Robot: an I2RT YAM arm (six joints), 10 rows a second.
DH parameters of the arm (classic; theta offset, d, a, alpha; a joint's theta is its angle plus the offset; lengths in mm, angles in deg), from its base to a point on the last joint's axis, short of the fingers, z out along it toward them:
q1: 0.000 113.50 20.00 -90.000
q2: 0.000 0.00 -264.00 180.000
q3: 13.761 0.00 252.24 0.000
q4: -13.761 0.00 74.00 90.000
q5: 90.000 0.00 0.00 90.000
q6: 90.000 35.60 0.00 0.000
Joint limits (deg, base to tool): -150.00..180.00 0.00..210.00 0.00..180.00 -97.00..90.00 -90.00..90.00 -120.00..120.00
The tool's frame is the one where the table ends.
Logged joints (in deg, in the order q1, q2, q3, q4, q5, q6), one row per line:
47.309, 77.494, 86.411, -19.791, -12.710, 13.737
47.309, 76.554, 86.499, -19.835, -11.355, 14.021
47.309, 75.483, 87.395, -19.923, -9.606, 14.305
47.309, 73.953, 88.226, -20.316, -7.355, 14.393
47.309, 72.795, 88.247, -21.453, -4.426, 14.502
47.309, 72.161, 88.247, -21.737, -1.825, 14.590
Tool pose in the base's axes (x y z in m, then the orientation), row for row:
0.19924, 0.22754, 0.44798, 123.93, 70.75, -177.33
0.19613, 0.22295, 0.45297, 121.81, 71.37, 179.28
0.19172, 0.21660, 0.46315, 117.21, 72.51, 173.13
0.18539, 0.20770, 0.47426, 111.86, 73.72, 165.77
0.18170, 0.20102, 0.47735, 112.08, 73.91, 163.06
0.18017, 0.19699, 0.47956, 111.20, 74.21, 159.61
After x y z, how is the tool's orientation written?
As angles about the fixed x, y, z axes (roll, pitch, yaw), in degrees.
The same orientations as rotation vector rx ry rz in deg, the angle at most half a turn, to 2 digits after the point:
-39.98, 98.74, 54.69
-38.48, 98.07, 54.00
-36.44, 96.54, 53.24
-34.11, 94.89, 52.00
-31.69, 95.26, 49.73
-29.45, 95.23, 47.80

